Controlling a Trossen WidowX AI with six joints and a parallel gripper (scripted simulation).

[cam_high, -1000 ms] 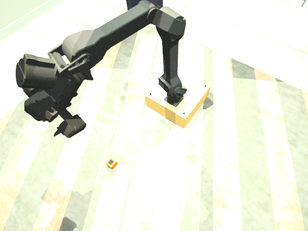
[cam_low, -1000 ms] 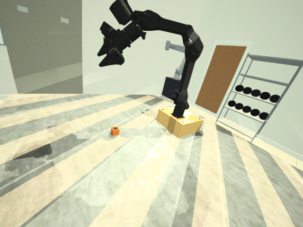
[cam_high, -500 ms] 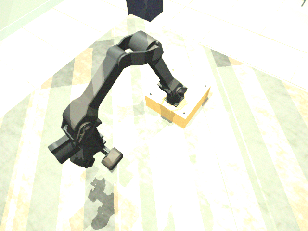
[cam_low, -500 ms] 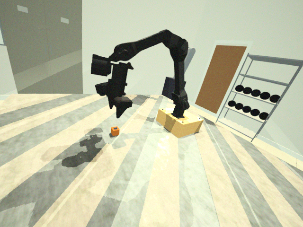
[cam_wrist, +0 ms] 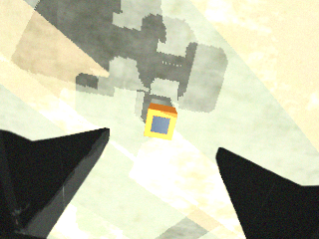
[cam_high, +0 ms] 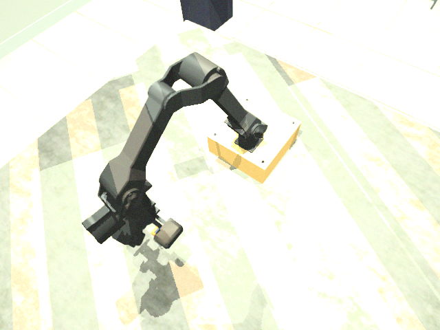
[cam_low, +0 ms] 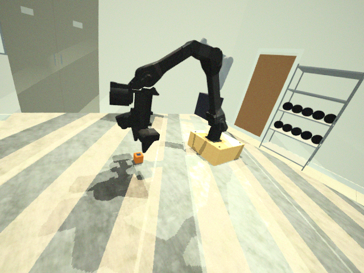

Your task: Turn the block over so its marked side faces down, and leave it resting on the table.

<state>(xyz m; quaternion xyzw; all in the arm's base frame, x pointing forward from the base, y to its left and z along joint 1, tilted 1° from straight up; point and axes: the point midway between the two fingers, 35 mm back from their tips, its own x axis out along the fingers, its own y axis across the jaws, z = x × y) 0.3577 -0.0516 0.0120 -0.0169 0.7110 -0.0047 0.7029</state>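
My gripper tip is now 4 cm above the orange block.
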